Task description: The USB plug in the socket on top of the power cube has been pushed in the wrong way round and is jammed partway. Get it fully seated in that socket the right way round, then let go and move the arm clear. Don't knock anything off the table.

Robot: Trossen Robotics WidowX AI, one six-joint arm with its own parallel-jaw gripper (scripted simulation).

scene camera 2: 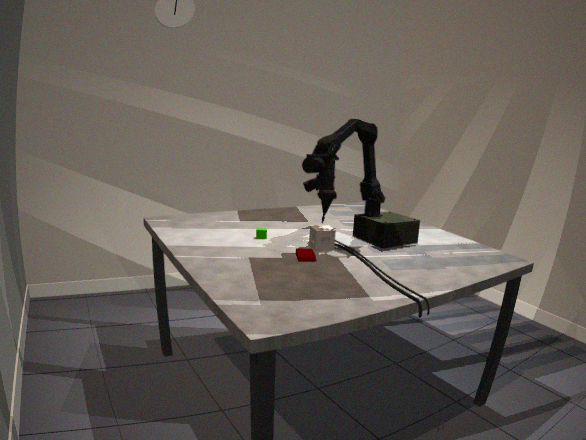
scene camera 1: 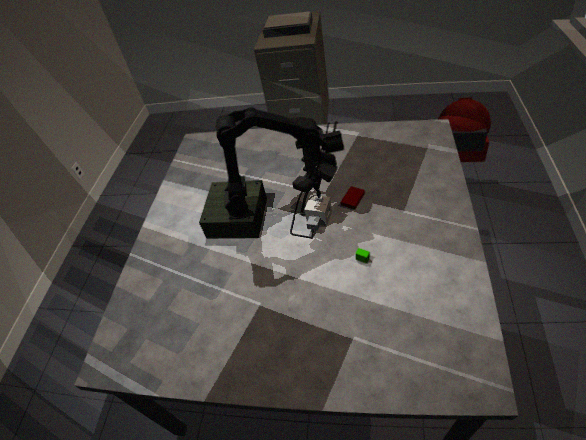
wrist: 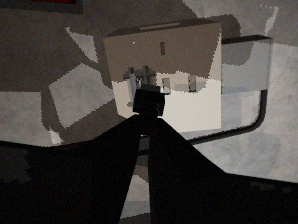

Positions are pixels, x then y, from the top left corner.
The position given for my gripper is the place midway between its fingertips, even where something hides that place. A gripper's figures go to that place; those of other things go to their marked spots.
Scene:
My gripper (wrist: 146, 125): 0.11 m from the lens. A dark USB plug (wrist: 149, 101) is 0.12 m from the lens. A white power cube (wrist: 186, 55) is 0.16 m from the lens. The marked spots on the white power cube and the dark USB plug are 0.05 m apart.

